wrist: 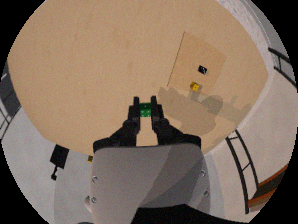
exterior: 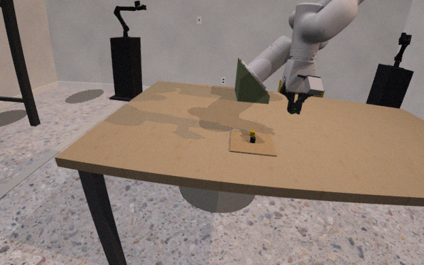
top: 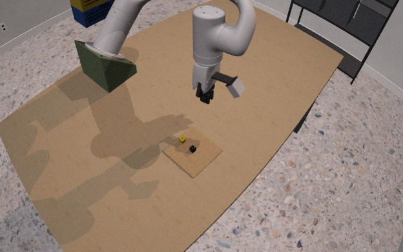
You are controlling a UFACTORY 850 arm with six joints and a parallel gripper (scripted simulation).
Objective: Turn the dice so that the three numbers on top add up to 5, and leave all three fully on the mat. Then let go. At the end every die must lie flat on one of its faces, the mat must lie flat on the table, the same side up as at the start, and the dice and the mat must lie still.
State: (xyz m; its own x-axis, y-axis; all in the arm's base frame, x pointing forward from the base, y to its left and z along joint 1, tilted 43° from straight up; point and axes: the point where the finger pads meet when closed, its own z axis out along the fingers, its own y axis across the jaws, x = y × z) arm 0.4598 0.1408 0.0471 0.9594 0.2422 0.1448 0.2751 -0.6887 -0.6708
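Now: hand 10 mm past the green die and 10 mm above it. Round my hand: tan mat (70 mm ahead, 120 mm to the right, 110 mm below); black die (70 mm ahead, 120 mm to the right, 100 mm below); yellow die (30 mm ahead, 120 mm to the right, 100 mm below).
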